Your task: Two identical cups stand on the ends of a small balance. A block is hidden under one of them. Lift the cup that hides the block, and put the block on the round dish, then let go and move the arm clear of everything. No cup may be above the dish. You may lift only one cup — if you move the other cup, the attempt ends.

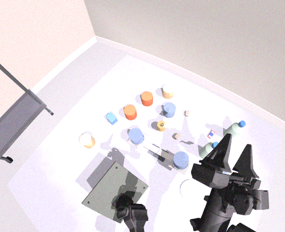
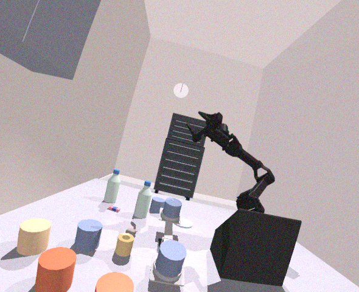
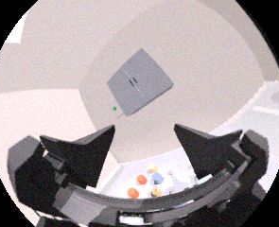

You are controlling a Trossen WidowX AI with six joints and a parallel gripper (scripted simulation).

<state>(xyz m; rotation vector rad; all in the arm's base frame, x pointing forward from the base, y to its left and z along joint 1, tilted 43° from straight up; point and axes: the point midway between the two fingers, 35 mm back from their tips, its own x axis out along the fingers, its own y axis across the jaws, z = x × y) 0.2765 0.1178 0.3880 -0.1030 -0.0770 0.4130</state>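
Right now the block is 46 cm below my gripper tip, 31 cm to the left of it and 2 cm behind it. The rest, counted from my gripper tip: small balance: 46 cm below, 18 cm to the left, 1 cm behind; yellow ring: 48 cm below, 25 cm to the left, 12 cm ahead; round dish: 50 cm below, 8 cm behind, 7 cm to the right.
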